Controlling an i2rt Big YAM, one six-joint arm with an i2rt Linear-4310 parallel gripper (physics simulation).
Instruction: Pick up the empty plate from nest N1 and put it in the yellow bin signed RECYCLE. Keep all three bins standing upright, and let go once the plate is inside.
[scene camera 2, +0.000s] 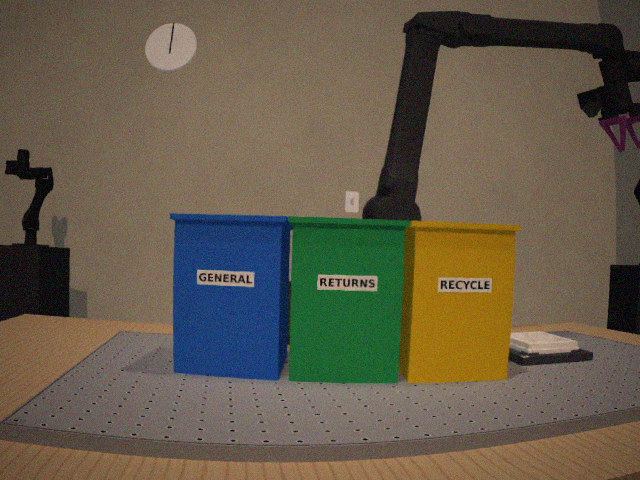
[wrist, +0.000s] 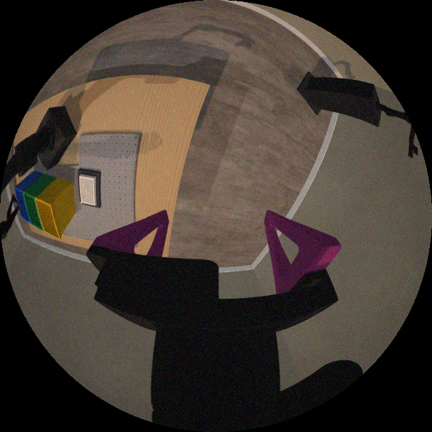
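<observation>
The white plate lies in a black nest beside the yellow bin. The yellow bin, signed RECYCLE, stands upright at the right end of the row. The green bin, signed RETURNS, and the blue bin, signed GENERAL, also stand upright. My gripper is open and empty, high above and off to the side of the plate. Its magenta fingers show partly at the right edge of the scene view. The nest's label cannot be read.
The bins and nest stand on a grey perforated board on the wooden table. The three bins stand close together in a row. Another dark arm stands on a pedestal in the background.
</observation>
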